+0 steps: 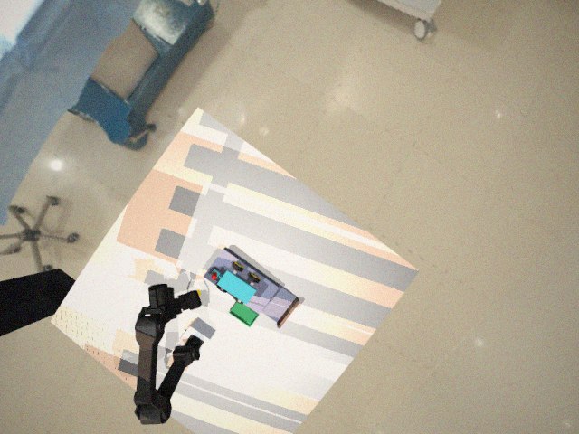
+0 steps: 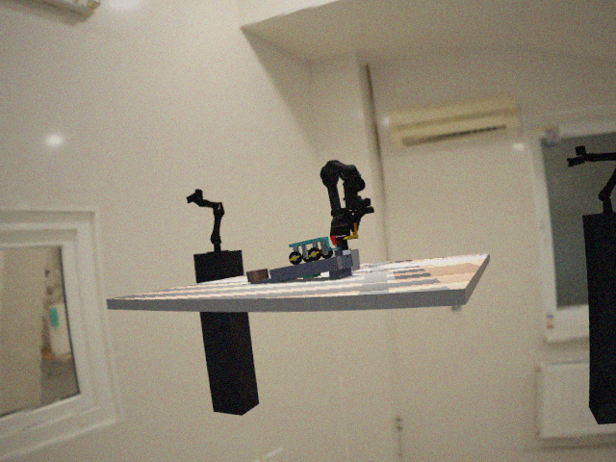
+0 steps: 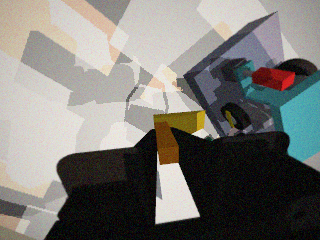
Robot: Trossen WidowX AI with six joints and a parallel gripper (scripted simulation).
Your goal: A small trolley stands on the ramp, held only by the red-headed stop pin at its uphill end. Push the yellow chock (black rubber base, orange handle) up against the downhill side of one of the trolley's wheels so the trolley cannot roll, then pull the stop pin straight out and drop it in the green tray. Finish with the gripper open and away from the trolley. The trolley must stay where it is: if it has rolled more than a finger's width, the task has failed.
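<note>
The yellow chock is 20 mm ahead of my gripper tip, 10 mm to the right of it and 10 mm below it. Round my gripper tip: grey ramp 150 mm to the right, 150 mm ahead, 130 mm below; then red-headed stop pin 130 mm ahead, 50 mm below, 40 mm to the right; then trolley 150 mm ahead, 140 mm to the right, 60 mm below.
</note>
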